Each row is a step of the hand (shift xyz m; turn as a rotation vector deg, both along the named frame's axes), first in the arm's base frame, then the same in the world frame.
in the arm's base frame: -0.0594 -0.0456 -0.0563 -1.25 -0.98 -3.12
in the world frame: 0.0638 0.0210 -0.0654 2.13 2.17 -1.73
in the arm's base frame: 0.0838 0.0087 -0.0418 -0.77 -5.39 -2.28
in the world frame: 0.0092 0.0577 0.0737 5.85 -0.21 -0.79
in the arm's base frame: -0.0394 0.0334 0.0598 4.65 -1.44 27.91
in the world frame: -0.0547 -0.0486 -0.0299 -9.71 -24.73 9.84
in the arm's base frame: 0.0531 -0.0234 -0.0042 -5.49 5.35 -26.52
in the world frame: 0.0235 0.0052 0.0530 5.57 24.84 -10.69
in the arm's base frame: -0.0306 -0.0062 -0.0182 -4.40 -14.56 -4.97
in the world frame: 0.0127 0.0079 -0.0329 15.31 -2.09 -4.18
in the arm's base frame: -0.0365 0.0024 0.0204 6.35 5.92 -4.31
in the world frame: -0.0106 -0.0247 -0.0322 -3.68 7.45 4.99
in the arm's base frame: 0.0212 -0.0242 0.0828 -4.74 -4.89 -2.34
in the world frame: -0.0105 -0.0797 0.0379 5.38 -0.75 -4.72
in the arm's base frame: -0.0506 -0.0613 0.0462 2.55 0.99 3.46
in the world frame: 0.0376 -0.0755 -0.0366 -2.26 -2.22 3.07
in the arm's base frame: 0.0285 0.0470 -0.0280 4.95 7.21 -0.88
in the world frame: -0.0318 0.0492 0.0193 -6.23 4.59 4.16
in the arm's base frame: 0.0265 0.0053 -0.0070 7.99 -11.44 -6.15
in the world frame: -0.0019 0.0136 0.0243 13.00 2.66 7.52
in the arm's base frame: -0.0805 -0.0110 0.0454 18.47 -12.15 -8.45
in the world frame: -0.0085 -0.0611 -0.0697 14.64 6.54 17.41
